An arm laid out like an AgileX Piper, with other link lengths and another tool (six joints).
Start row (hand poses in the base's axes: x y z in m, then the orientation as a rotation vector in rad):
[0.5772 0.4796 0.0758 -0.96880 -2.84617 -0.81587]
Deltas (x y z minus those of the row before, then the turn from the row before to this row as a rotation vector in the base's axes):
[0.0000 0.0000 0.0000 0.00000 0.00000 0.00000]
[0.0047 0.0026 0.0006 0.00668 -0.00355 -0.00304]
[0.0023 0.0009 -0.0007 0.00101 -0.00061 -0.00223]
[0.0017 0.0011 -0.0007 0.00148 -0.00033 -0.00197]
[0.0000 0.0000 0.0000 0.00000 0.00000 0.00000]
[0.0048 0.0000 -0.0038 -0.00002 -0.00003 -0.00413]
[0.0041 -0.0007 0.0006 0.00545 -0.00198 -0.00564]
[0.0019 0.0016 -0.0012 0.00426 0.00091 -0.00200]
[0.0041 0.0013 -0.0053 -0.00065 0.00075 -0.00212]
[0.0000 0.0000 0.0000 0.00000 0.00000 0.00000]
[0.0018 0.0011 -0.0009 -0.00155 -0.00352 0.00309]
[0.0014 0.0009 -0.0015 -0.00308 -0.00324 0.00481]
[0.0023 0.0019 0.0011 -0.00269 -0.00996 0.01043]
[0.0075 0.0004 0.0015 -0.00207 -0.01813 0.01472]
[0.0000 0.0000 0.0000 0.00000 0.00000 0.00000]
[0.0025 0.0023 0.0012 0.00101 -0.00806 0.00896]
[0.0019 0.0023 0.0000 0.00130 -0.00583 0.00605]
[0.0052 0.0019 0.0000 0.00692 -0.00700 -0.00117]
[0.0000 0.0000 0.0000 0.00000 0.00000 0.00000]
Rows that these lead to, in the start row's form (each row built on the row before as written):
[0.5772 0.4796 0.0758 -0.96880 -2.84617 -0.81587]
[0.5819 0.4822 0.0764 -0.97213 -2.84378 -0.82766]
[0.5842 0.4831 0.0757 -0.97528 -2.84303 -0.82965]
[0.5859 0.4842 0.0750 -0.97803 -2.84178 -0.83205]
[0.5859 0.4842 0.0750 -0.97803 -2.84178 -0.83205]
[0.5907 0.4842 0.0712 -0.98424 -2.84078 -0.83241]
[0.5948 0.4835 0.0718 -0.99182 -2.83717 -0.84164]
[0.5967 0.4851 0.0706 -0.99445 -2.83290 -0.84682]
[0.6008 0.4864 0.0653 -0.99781 -2.83220 -0.84559]
[0.6008 0.4864 0.0653 -0.99781 -2.83220 -0.84559]
[0.6026 0.4875 0.0644 -0.99286 -2.83700 -0.84586]
[0.6040 0.4884 0.0629 -0.98552 -2.84307 -0.84372]
[0.6063 0.4903 0.0640 -0.96867 -2.85580 -0.84654]
[0.6138 0.4907 0.0655 0.94161 2.86887 0.85372]
[0.6138 0.4907 0.0655 0.94161 2.86887 0.85372]
[0.6163 0.4930 0.0667 0.92394 2.86836 0.85771]
[0.6182 0.4953 0.0667 0.91181 2.86754 0.86140]
[0.6234 0.4972 0.0667 0.90917 2.85966 0.87319]
[0.6234 0.4972 0.0667 0.90917 2.85966 0.87319]

